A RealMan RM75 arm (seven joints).
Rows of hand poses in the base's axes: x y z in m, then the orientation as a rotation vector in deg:
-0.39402 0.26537 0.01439 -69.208 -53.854 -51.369
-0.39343 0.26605 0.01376 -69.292 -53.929 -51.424
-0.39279 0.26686 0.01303 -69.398 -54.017 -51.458
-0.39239 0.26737 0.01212 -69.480 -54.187 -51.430
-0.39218 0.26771 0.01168 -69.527 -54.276 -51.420
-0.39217 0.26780 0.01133 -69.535 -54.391 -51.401
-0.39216 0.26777 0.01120 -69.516 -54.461 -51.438
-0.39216 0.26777 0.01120 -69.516 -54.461 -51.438
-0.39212 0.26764 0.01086 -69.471 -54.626 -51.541
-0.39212 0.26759 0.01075 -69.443 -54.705 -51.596
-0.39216 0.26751 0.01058 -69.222 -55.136 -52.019
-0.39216 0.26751 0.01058 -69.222 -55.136 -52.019
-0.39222 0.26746 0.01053 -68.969 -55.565 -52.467
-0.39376 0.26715 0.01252 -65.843 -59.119 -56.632
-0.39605 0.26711 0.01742 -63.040 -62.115 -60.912
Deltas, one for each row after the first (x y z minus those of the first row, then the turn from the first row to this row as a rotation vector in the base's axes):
0.00059 0.00068 -0.00063 -0.090 -0.068 -0.054
0.00123 0.00149 -0.00136 -0.208 -0.128 -0.101
0.00163 0.00200 -0.00227 -0.362 -0.212 -0.067
0.00184 0.00234 -0.00271 -0.445 -0.258 -0.054
0.00185 0.00243 -0.00306 -0.513 -0.324 -0.006
0.00186 0.00240 -0.00319 -0.526 -0.396 0.003
0.00186 0.00240 -0.00319 -0.526 -0.396 0.003
0.00190 0.00227 -0.00353 -0.554 -0.576 0.013
0.00190 0.00222 -0.00364 -0.561 -0.666 0.018
0.00186 0.00214 -0.00381 -0.526 -1.244 -0.005
0.00186 0.00214 -0.00381 -0.526 -1.244 -0.005
0.00180 0.00209 -0.00386 -0.461 -1.840 -0.030
0.00026 0.00178 -0.00187 0.869 -7.254 -0.061
-0.00203 0.00174 0.00303 2.138 -12.325 -0.597

